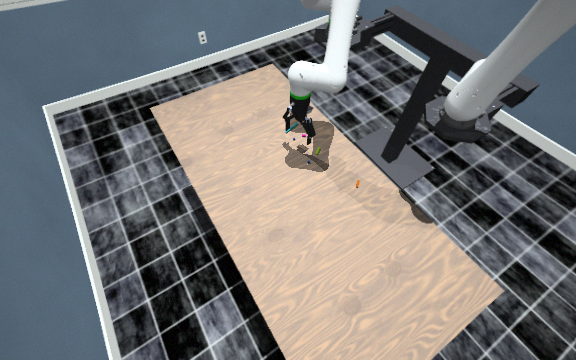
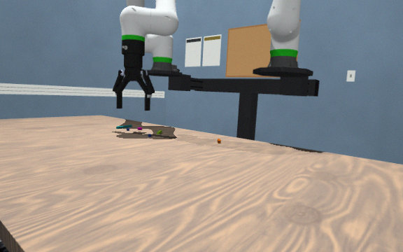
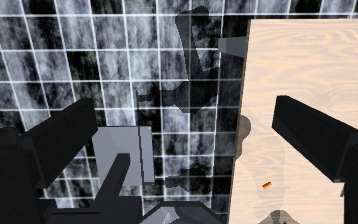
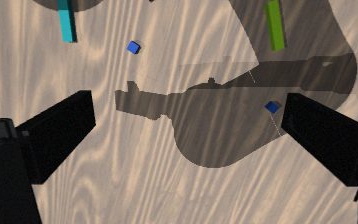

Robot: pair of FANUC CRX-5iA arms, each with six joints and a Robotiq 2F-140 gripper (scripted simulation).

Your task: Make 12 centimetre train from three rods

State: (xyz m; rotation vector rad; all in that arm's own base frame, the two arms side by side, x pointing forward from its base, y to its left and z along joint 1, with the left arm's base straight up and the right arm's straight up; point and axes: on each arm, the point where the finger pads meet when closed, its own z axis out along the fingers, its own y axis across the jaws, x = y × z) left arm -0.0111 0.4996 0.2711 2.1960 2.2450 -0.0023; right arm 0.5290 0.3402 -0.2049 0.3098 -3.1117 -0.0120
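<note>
Now: right hand 90 mm past the magenta rod, 50 mm to the left of it and 110 mm above it. From my right hand the other things lie so: lime rod: 80 mm behind, 80 mm to the left, 110 mm below; then orange rod: 120 mm behind, 360 mm to the left, 110 mm below; then turquoise rod: 60 mm behind, 140 mm to the right, 110 mm below.
</note>
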